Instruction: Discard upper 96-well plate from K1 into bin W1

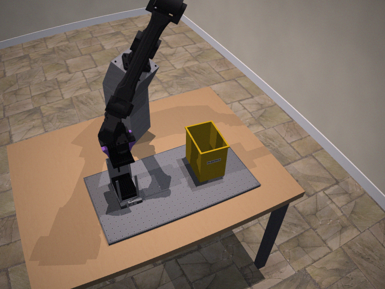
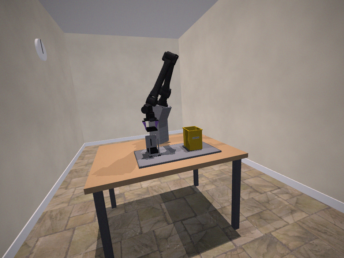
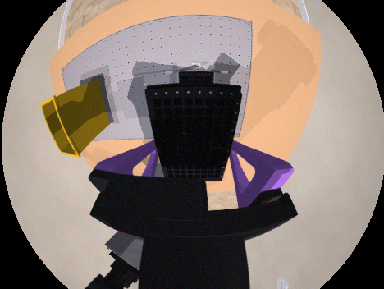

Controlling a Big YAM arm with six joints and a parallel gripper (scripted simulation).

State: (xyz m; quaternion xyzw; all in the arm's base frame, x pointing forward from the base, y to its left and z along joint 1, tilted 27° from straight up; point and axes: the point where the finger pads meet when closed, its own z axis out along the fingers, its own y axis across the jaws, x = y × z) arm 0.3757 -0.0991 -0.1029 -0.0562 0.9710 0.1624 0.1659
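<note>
The yellow plastics bin W1 is 37 cm to the left of my hand, 13 cm below it and 5 cm behind it.
</note>
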